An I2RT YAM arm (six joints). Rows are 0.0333 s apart.
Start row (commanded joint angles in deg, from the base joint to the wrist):
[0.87 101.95 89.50 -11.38 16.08 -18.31]
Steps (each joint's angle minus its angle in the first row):
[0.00 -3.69 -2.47 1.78 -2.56 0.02]
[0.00 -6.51 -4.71 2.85 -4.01 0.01]
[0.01 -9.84 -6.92 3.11 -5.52 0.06]
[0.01 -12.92 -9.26 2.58 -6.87 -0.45]
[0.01 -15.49 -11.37 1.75 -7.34 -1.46]
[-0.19 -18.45 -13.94 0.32 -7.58 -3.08]
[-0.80 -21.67 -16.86 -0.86 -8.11 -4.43]
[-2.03 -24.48 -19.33 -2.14 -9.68 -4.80]
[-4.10 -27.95 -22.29 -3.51 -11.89 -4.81]
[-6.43 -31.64 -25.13 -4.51 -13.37 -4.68]
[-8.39 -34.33 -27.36 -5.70 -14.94 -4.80]
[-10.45 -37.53 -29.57 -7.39 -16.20 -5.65]
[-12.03 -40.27 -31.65 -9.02 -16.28 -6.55]
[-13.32 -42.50 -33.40 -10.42 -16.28 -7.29]
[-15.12 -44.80 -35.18 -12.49 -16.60 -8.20]
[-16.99 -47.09 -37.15 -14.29 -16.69 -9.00]
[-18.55 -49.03 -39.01 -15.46 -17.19 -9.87]
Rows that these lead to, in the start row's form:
[0.87 98.26 87.03 -9.60 13.52 -18.29]
[0.87 95.44 84.79 -8.53 12.07 -18.30]
[0.88 92.11 82.58 -8.27 10.56 -18.25]
[0.88 89.03 80.24 -8.80 9.21 -18.76]
[0.88 86.46 78.13 -9.63 8.74 -19.77]
[0.68 83.50 75.56 -11.06 8.50 -21.39]
[0.07 80.28 72.64 -12.24 7.97 -22.74]
[-1.16 77.47 70.17 -13.52 6.40 -23.11]
[-3.23 74.00 67.21 -14.89 4.19 -23.12]
[-5.56 70.31 64.37 -15.89 2.71 -22.99]
[-7.52 67.62 62.14 -17.08 1.14 -23.11]
[-9.58 64.42 59.93 -18.77 -0.12 -23.96]
[-11.16 61.68 57.85 -20.40 -0.20 -24.86]
[-12.45 59.45 56.10 -21.80 -0.20 -25.60]
[-14.25 57.15 54.32 -23.87 -0.52 -26.51]
[-16.12 54.86 52.35 -25.67 -0.61 -27.31]
[-17.68 52.92 50.49 -26.84 -1.11 -28.18]

